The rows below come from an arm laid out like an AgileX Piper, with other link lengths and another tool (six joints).
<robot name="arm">
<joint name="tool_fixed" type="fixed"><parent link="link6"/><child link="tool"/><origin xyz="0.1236 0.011 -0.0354" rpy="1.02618 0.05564 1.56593"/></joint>
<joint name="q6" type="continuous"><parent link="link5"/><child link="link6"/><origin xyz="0.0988 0 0.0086" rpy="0 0 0"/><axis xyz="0.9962 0 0.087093"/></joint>
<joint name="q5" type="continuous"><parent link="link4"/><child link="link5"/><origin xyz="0 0 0" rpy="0 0 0"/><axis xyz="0 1 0"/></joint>
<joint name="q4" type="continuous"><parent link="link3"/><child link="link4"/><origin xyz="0.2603 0 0.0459" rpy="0 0 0"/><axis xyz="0.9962 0 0.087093"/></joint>
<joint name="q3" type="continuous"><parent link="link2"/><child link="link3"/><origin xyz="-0.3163 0 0.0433" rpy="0 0 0"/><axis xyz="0 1 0"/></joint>
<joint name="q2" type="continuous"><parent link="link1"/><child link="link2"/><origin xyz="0 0 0" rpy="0 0 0"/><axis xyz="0 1 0"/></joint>
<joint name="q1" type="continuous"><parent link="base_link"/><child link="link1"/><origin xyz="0 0 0.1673" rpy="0 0 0"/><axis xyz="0 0 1"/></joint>
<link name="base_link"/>
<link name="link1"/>
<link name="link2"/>
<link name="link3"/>
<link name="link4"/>
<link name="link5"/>
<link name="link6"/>
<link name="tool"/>
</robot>
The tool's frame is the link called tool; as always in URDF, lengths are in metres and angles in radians. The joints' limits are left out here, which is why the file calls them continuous.
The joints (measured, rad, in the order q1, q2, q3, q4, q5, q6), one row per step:
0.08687, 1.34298, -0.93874, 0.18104, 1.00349, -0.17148
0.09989, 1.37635, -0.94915, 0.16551, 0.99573, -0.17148
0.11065, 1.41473, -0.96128, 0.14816, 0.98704, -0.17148
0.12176, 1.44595, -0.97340, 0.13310, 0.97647, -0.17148
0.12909, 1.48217, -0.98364, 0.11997, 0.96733, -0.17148
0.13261, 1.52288, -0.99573, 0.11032, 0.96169, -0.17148
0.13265, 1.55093, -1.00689, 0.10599, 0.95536, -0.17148
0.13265, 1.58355, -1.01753, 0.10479, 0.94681, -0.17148
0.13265, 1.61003, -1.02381, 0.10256, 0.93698, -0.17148
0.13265, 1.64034, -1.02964, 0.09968, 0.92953, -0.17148
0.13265, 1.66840, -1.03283, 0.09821, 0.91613, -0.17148
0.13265, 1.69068, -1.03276, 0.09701, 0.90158, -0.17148
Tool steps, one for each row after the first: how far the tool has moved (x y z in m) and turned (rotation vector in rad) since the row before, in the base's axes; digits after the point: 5 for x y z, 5 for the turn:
0.00513, 0.00030, -0.00581, -0.01649, 0.01384, 0.01676
0.00603, -0.00040, -0.00688, -0.01851, 0.01581, 0.01549
0.00613, 0.00030, -0.00527, -0.01546, 0.00689, 0.01526
0.00543, -0.00022, -0.00721, -0.01457, 0.01521, 0.01136
0.00525, -0.00043, -0.00811, -0.01198, 0.02164, 0.00691
0.00502, -0.00028, -0.00509, -0.00556, 0.00995, 0.00130
0.00517, 0.00036, -0.00663, -0.00325, 0.01316, -0.00026
0.00397, -0.00002, -0.00618, -0.00380, 0.01001, 0.00015
0.00309, -0.00025, -0.00748, -0.00511, 0.01654, 0.00075
0.00337, 0.00002, -0.00767, -0.00345, 0.01118, -0.00039
0.00251, -0.00005, -0.00684, -0.00279, 0.00757, -0.00056

